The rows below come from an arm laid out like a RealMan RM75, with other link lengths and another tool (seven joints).
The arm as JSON. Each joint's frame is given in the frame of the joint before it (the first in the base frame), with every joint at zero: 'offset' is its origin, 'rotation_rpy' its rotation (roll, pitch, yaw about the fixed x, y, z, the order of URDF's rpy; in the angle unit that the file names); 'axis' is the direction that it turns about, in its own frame. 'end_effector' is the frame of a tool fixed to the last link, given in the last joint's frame.
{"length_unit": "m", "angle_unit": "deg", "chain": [
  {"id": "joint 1", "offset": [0.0, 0.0, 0.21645], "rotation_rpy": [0.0, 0.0, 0.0], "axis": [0.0, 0.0, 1.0]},
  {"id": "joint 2", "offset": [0.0, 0.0, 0.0], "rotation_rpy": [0.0, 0.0, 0.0], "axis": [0.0, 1.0, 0.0]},
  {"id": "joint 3", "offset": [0.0, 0.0, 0.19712], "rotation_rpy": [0.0, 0.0, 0.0], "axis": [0.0, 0.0, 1.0]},
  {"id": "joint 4", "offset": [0.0, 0.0, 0.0], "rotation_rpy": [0.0, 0.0, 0.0], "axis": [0.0, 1.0, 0.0]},
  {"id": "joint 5", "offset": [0.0, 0.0, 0.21], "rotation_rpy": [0.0, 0.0, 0.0], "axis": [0.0, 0.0, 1.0]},
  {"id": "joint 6", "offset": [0.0, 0.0, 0.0], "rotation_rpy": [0.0, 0.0, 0.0], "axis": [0.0, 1.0, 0.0]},
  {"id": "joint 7", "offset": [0.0, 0.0, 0.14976], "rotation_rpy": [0.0, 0.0, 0.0], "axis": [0.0, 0.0, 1.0]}
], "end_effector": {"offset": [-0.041, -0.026, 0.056], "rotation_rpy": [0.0, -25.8, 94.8]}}
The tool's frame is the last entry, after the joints.
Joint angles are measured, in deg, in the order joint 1, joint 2, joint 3, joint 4, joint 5, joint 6, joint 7. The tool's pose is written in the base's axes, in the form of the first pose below.
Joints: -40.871 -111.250 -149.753 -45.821 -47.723 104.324 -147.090
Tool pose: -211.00 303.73 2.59 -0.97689 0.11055 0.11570 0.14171
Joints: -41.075 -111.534 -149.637 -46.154 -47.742 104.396 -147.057
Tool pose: -208.96 304.21 1.62 -0.97654 0.11457 0.11505 0.14148
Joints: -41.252 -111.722 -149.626 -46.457 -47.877 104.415 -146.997
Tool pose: -207.02 305.25 1.35 -0.97601 0.11799 0.11393 0.14316
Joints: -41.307 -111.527 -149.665 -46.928 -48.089 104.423 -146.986
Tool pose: -206.48 307.35 4.07 -0.97474 0.12059 0.11570 0.14818
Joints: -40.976 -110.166 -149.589 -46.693 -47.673 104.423 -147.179
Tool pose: -213.27 308.06 11.72 -0.97356 0.11543 0.12785 0.15003
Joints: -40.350 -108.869 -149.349 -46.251 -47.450 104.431 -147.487
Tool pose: -220.81 306.82 18.25 -0.97321 0.10692 0.13811 0.14949
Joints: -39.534 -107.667 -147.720 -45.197 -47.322 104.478 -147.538
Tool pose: -229.63 301.40 20.45 -0.97380 0.10249 0.15015 0.13661
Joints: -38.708 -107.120 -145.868 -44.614 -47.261 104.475 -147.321
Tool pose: -236.85 295.43 19.69 -0.97395 0.10257 0.16051 0.12304
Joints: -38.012 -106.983 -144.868 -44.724 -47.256 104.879 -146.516
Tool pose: -241.24 290.84 19.53 -0.97329 0.10897 0.16555 0.11586
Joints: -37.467 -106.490 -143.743 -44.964 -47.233 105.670 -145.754
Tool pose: -245.30 286.38 21.91 -0.97202 0.11819 0.17236 0.10726
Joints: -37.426 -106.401 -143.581 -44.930 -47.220 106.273 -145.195
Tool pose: -245.40 284.38 22.21 -0.97188 0.12439 0.17121 0.10329
